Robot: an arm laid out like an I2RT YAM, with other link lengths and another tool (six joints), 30 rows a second.
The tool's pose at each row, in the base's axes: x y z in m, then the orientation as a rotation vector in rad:
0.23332, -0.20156, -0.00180, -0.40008, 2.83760, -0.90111
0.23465, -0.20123, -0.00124, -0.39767, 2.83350, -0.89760
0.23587, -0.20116, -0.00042, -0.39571, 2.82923, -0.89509
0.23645, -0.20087, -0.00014, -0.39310, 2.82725, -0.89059
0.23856, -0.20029, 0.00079, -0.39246, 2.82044, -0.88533
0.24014, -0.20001, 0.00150, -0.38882, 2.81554, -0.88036
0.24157, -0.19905, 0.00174, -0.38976, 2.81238, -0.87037
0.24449, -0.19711, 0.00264, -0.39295, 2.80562, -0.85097
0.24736, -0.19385, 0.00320, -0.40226, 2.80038, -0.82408
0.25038, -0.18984, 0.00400, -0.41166, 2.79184, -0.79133
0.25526, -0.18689, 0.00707, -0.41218, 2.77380, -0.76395
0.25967, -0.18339, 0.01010, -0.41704, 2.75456, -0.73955
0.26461, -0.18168, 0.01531, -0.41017, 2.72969, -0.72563
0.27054, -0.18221, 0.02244, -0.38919, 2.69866, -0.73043
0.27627, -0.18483, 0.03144, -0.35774, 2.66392, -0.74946
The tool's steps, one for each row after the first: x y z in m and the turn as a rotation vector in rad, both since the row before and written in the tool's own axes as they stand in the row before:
-0.00139, -0.00035, -0.00036, -0.00061, -0.00475, 0.00281
-0.00123, -0.00067, -0.00044, 0.00000, -0.00458, 0.00241
-0.00066, -0.00005, -0.00026, -0.00186, -0.00317, 0.00270
-0.00224, -0.00051, -0.00060, -0.00092, -0.00794, 0.00236
-0.00164, -0.00051, -0.00037, -0.00115, -0.00587, 0.00398
-0.00166, 0.00034, -0.00037, -0.00503, -0.00643, 0.00131
-0.00343, 0.00045, -0.00106, -0.00974, -0.01309, 0.00171
-0.00376, 0.00173, -0.00143, -0.01530, -0.01463, -0.00168
-0.00419, 0.00219, -0.00188, -0.01801, -0.01941, -0.00053
-0.00591, -0.00026, -0.00264, -0.01127, -0.02560, 0.00603
-0.00571, 0.00038, -0.00285, -0.00972, -0.02586, 0.00274
-0.00604, -0.00231, -0.00355, -0.00041, -0.02704, 0.00990
-0.00669, -0.00530, -0.00367, 0.01480, -0.02596, 0.01751
-0.00641, -0.00792, -0.00411, 0.02643, -0.02386, 0.02292

